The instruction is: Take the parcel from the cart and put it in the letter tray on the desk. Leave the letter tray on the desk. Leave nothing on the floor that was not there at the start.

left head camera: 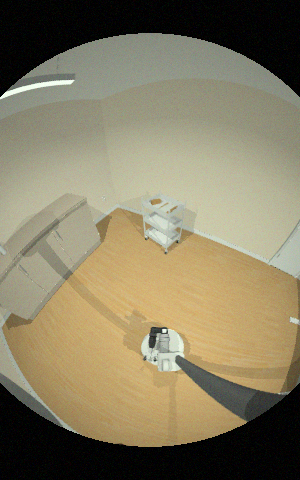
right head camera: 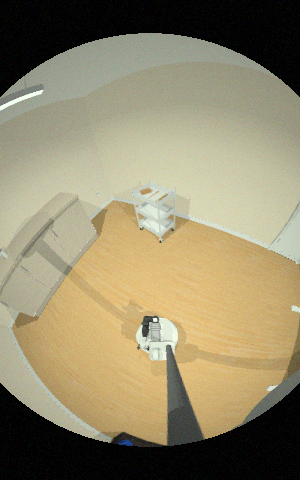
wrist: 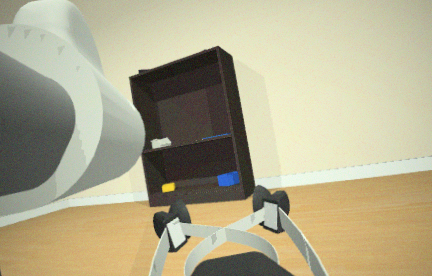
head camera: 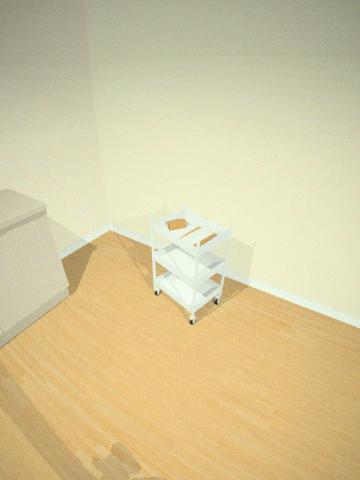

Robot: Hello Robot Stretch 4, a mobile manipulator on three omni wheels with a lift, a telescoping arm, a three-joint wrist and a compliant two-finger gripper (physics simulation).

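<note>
A white three-tier cart stands near the wall beyond the robot. A brown block, likely the parcel, lies at the left of its top tier. Two thin brown strips lie to its right; I cannot tell what they are. My gripper is open and empty in the wrist view, its two dark fingertips wide apart above the floor. It is far from the cart, on the robot's other side. The letter tray does not show, and I cannot make out the desk top in these views.
A beige cabinet stands along the left wall. A dark bookcase with blue, yellow and white things stands by the wall in the wrist view. A white door is at the right. Small white pieces are low at the right.
</note>
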